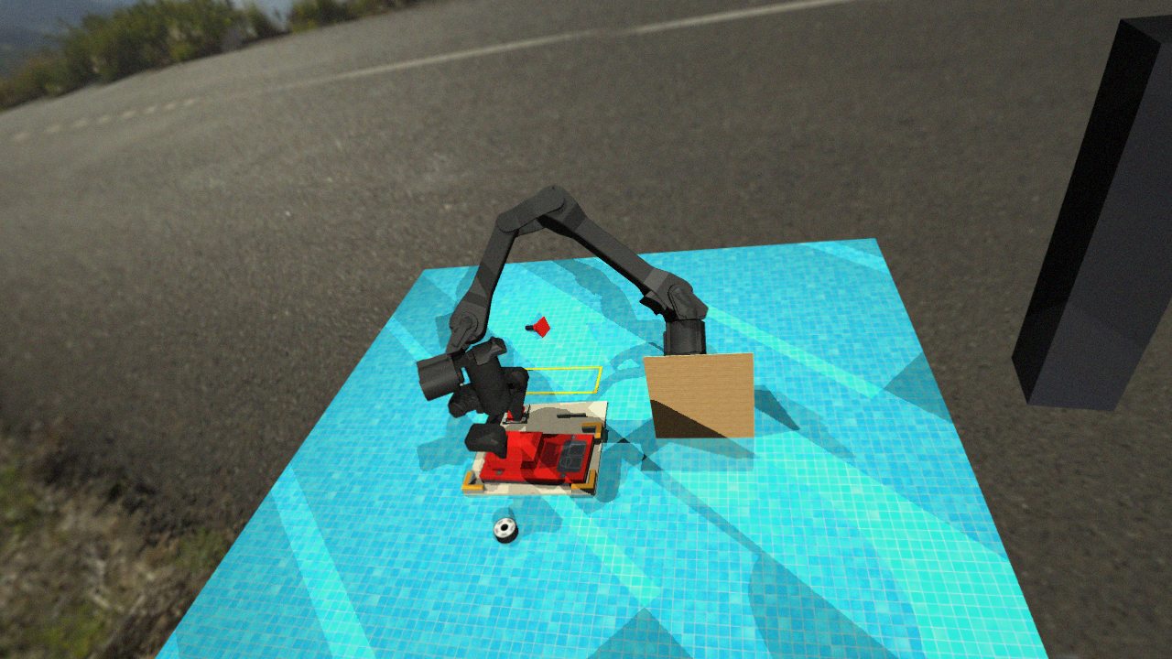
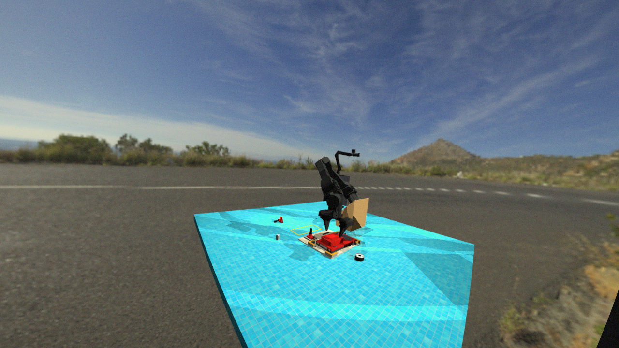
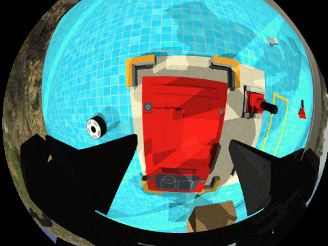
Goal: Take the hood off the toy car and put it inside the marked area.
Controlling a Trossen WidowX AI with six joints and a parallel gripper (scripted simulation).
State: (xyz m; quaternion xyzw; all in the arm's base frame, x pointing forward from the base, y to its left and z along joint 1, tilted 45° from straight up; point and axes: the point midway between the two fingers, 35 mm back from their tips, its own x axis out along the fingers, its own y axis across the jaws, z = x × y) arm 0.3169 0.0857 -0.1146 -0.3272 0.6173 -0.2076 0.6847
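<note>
The red hood is 3 cm below my gripper tip. From my gripper tip the other things lie so: wheel (15 cm to the left, 6 cm below, 4 cm behind); then grey engine block (4 cm below).
</note>
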